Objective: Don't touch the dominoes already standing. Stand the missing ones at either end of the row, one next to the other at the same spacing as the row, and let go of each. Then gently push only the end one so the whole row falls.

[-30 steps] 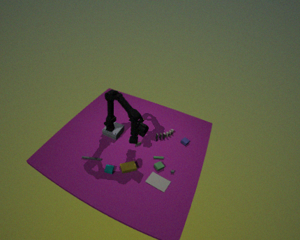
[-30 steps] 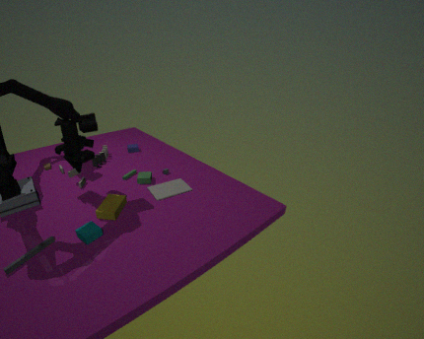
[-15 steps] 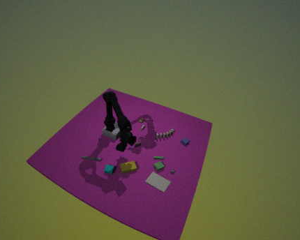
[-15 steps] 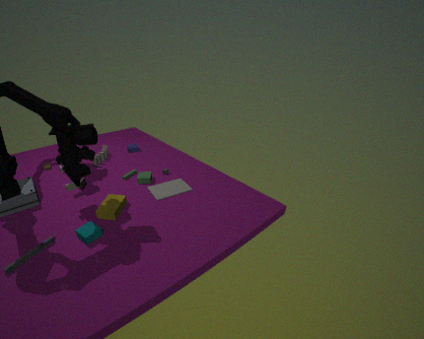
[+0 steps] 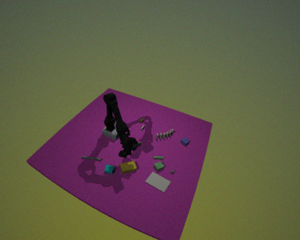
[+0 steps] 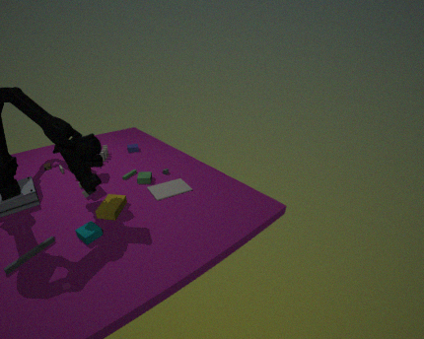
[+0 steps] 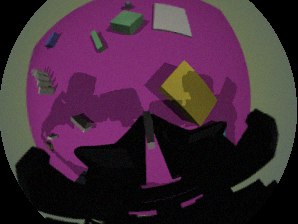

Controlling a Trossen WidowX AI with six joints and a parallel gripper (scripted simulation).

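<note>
My gripper tip is 90 mm to the left of the yellow block, 40 mm above it and 30 mm short of it. The rest, counted from my gripper tip: teal block 180 mm to the right, 90 mm behind, 40 mm below; green block 230 mm ahead, 40 mm below, 20 mm to the left; green stick 200 mm ahead, 110 mm to the left, 40 mm below.
</note>
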